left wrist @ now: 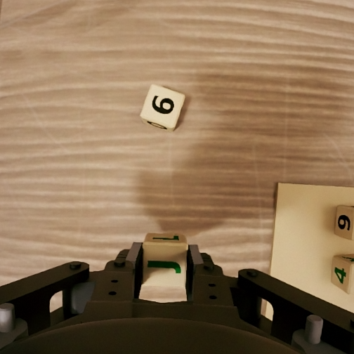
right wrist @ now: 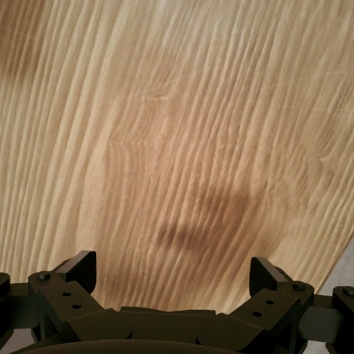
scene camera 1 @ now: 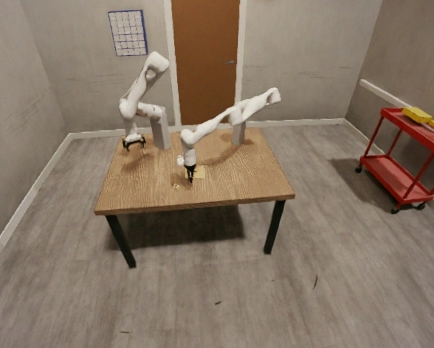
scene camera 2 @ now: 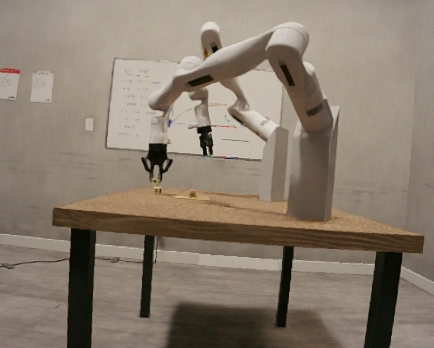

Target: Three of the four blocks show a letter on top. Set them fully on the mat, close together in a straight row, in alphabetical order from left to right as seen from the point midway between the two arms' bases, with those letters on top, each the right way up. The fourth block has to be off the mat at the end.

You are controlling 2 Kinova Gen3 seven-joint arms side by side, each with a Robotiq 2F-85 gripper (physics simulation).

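Frame: origin at the left arm's base, x ahead, y left, z up, level; millimetres.
Seen in the pictures: left gripper, fingertip midpoint: (scene camera 1: 191,181) (scene camera 2: 155,182); right gripper, fingertip midpoint: (scene camera 1: 135,149) (scene camera 2: 208,155); left arm's base at its link origin: (scene camera 1: 240,109) (scene camera 2: 316,121); right arm's base at its link origin: (scene camera 1: 157,113).
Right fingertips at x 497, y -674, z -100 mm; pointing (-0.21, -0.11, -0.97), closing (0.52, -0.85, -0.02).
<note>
Pixels of each thing's top centre, then the offset from my right fingertips to it. "spot": a spot on its surface instead. Level surfaces: height alone.
- top at a spot on its surface: (scene camera 2: 157,190) (scene camera 1: 178,187) spot: 137 mm ahead, 309 mm left, 182 mm down
- pale mat at its top centre: (scene camera 2: 192,197) (scene camera 1: 194,171) 45 mm back, 384 mm left, 191 mm down
- wooden table at its surface level: 195 mm down
My left gripper (scene camera 1: 190,179) (scene camera 2: 156,178) (left wrist: 164,258) is shut on a cream block (left wrist: 164,276) and holds it above the table; its upper face shows a green J lying sideways in the left wrist view. A block with a black 6 or 9 on top (left wrist: 162,106) (scene camera 1: 176,186) (scene camera 2: 157,190) lies on the table off the mat. The pale mat (left wrist: 300,215) (scene camera 1: 201,175) carries two blocks at the left wrist view's right edge, one with a black 6 or 9 (left wrist: 344,223), one with a green 4 (left wrist: 341,274) on the side; their tops are mostly cut off. My right gripper (scene camera 1: 134,146) (scene camera 2: 207,151) (right wrist: 172,271) is open and empty.
The right gripper hangs over the wooden table (scene camera 1: 240,185) (scene camera 2: 240,215) near its back left corner in scene camera 1. The two arm pedestals (scene camera 1: 160,130) (scene camera 1: 239,134) stand at the table's back. A red cart (scene camera 1: 395,180) stands on the floor at the right.
</note>
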